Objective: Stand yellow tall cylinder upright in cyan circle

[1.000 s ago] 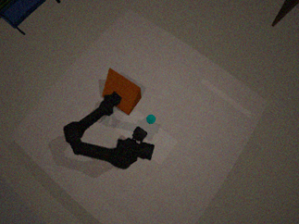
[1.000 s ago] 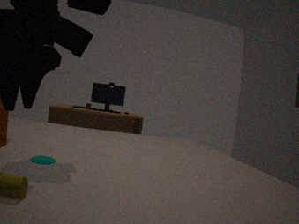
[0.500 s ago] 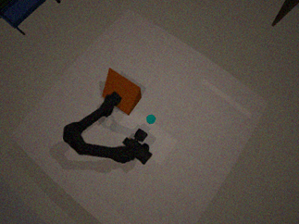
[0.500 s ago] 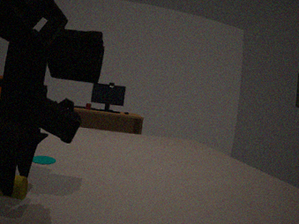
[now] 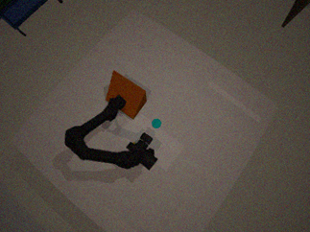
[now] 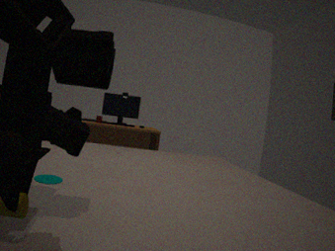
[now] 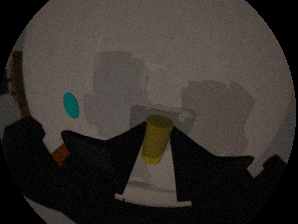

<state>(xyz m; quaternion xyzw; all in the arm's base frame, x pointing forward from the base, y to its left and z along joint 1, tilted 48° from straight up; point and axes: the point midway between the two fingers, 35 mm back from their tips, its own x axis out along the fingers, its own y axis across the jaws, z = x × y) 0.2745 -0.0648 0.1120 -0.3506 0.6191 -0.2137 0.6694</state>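
Now: gripper tip 18 cm to the right of the cyan circle, 3 cm past it and 2 cm above it. The rest, counted from my gripper tip: yellow tall cylinder (2 cm behind).
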